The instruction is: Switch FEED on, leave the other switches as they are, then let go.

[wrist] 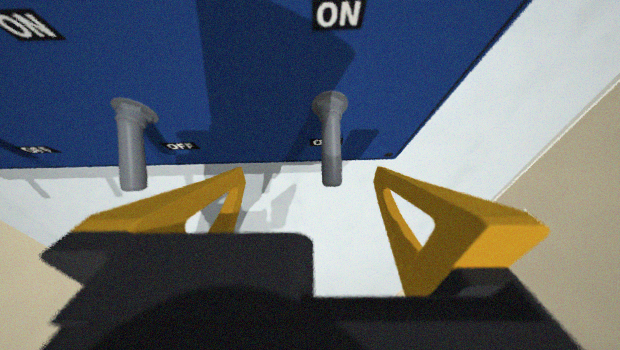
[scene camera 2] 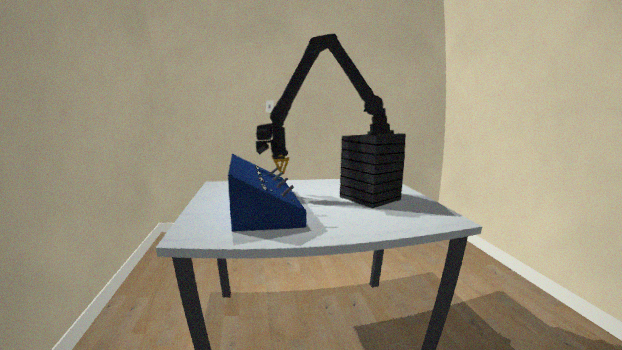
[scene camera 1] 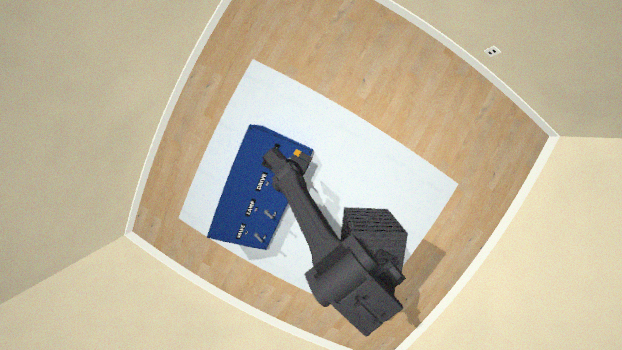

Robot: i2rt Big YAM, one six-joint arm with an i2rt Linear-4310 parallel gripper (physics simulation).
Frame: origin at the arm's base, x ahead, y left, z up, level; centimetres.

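Seen in the pictures: gripper, between the fingertips: (wrist: 309, 174); arm's base, origin of its link: (scene camera 2: 380, 134) (scene camera 1: 379, 266).
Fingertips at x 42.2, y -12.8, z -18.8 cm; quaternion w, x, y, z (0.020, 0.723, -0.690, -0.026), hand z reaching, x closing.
Offsets run from my fingertips to a thing's top centre. "*": to the spot under its first point. Level surfaces: height alone.
The blue switch box (scene camera 1: 235, 175) (scene camera 2: 265, 210) (wrist: 100, 75) has a sloped face with grey levers. In the wrist view the FEED lever {dx +2.7, dy -1.2, dz +2.5 cm} (wrist: 332, 147) is the right one, at the box's end; it tilts down over its OFF label, away from its ON label {* dx +8.6, dy -0.7, dz +1.0 cm} (wrist: 339, 14). The DRIVE lever {dx +1.8, dy +10.8, dz +2.5 cm} (wrist: 132, 155), left of it, also tilts to OFF. The LAMP lever {dx +0.8, dy +22.8, dz +2.5 cm} (scene camera 1: 270, 214) and VALVE lever {dx -0.2, dy +34.7, dz +2.5 cm} (scene camera 1: 259, 237) show from above. My gripper (scene camera 2: 281, 171) (wrist: 309, 174) is open and empty. Its yellow fingertips stand either side of the FEED lever's tip in the wrist view, the right one nearer; contact is unclear.
The box stands on the white table {dz -10.6 cm} (scene camera 1: 350, 135) (scene camera 2: 350, 240). The dark ribbed pedestal (scene camera 1: 375, 220) (scene camera 2: 372, 170) carries my arm at the table's other side. My arm hides part of the box's face from above, around the FEED and DRIVE levers.
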